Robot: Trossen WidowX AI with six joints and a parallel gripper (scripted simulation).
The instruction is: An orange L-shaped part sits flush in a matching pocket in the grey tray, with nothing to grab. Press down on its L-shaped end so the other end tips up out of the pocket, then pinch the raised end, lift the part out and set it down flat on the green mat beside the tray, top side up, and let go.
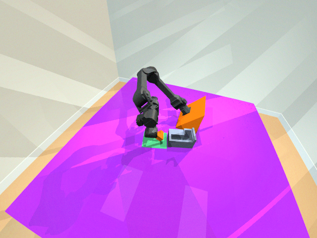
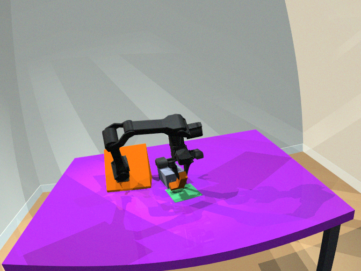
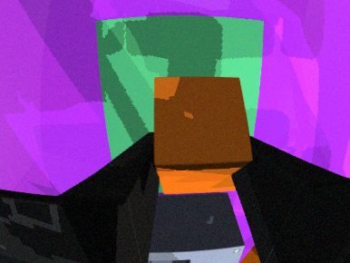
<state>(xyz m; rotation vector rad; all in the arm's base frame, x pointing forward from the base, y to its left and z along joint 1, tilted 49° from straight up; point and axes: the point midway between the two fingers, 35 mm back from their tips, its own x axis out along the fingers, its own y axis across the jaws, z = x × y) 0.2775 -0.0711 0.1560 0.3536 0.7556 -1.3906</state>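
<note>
Right now my gripper tip is 3 cm to the right of the orange L-shaped part, 3 cm above it and 2 cm past it. From my gripper tip the other things lie so: green mat 9 cm below, 2 cm to the left, 1 cm behind.
</note>
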